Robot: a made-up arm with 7 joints.
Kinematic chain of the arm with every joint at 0, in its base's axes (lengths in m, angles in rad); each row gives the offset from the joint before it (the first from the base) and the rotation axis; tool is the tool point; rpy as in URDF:
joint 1: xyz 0 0 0.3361 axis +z
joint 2: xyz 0 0 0 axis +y
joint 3: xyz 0 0 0.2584 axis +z
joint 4: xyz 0.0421 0 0 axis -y
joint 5: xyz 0.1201 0 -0.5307 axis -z
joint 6: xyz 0 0 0 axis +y
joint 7: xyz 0.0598 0 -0.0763 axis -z
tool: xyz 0 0 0 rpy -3.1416 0 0
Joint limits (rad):
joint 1: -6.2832..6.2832
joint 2: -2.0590..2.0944
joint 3: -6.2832..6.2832
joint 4: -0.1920..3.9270
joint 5: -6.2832..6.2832
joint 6: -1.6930..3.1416
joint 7: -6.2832..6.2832
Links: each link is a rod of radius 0.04 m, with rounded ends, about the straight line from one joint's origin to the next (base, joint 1, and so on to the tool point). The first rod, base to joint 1, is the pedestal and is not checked.
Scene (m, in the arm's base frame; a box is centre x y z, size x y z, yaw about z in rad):
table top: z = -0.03
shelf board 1: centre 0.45 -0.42 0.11 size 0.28 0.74 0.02 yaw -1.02
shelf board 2: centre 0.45 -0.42 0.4 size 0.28 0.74 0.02 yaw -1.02
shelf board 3: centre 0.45 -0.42 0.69 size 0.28 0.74 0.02 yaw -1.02
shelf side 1: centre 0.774 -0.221 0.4 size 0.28 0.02 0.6 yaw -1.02
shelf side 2: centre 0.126 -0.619 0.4 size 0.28 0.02 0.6 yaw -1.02
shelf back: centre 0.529 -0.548 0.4 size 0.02 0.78 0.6 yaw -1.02
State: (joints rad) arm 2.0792 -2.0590 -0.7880 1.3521 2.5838 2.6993 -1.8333
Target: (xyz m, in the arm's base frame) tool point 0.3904 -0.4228 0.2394
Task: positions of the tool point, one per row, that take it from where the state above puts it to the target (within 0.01 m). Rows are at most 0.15 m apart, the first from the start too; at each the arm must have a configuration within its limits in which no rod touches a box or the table.
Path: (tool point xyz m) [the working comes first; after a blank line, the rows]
Joints at the target: 1.1543 -2.0590 -1.5875 1.1874 2.6021 3.1416 -1.8333
Straight joint move there: touches shelf board 2.

1: 0.5113 -0.1688 0.5655
2: 0.4508 -0.0789 0.5533
3: 0.4383 -0.1022 0.5027
4: 0.4192 -0.1368 0.4386
5: 0.3855 -0.1765 0.3684
6: 0.3349 -0.2111 0.2998
7: 0.2726 -0.2309 0.2394
8: 0.3131 -0.3039 0.2496
9: 0.3536 -0.3690 0.2557
10: 0.3904 -0.4228 0.2394

